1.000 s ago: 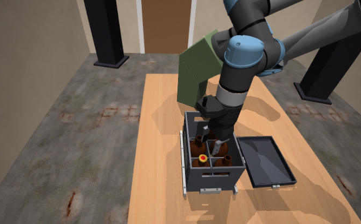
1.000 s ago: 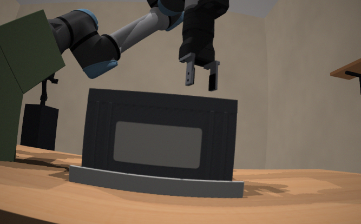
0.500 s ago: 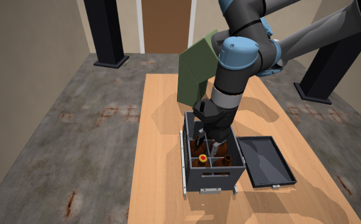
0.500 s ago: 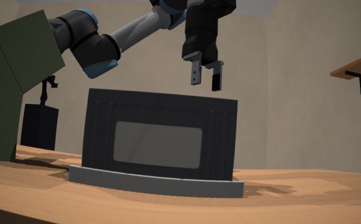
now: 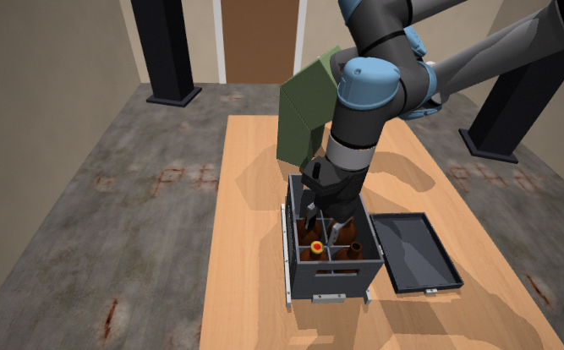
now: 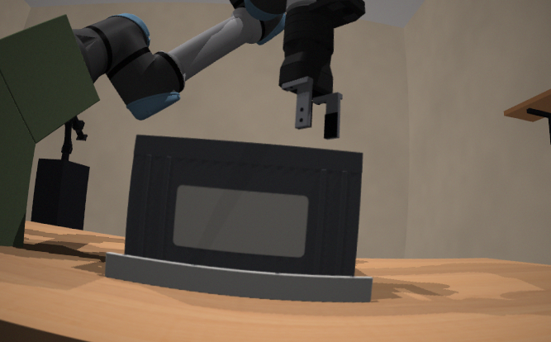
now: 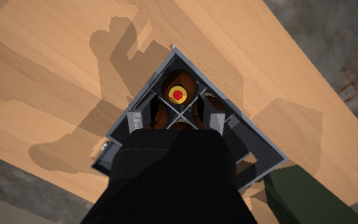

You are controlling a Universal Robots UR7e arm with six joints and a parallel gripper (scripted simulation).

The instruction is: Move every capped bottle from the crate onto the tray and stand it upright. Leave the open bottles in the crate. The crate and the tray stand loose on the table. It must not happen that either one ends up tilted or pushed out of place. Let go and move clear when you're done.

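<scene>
My gripper is now 14 cm above the brown capped bottle. Round my hand: dark grey tray 16 cm behind, 29 cm to the left, 21 cm below; dark crate 10 cm behind, 2 cm to the left, 14 cm below; open bottle 2 cm behind, 9 cm to the left, 14 cm below.
</scene>
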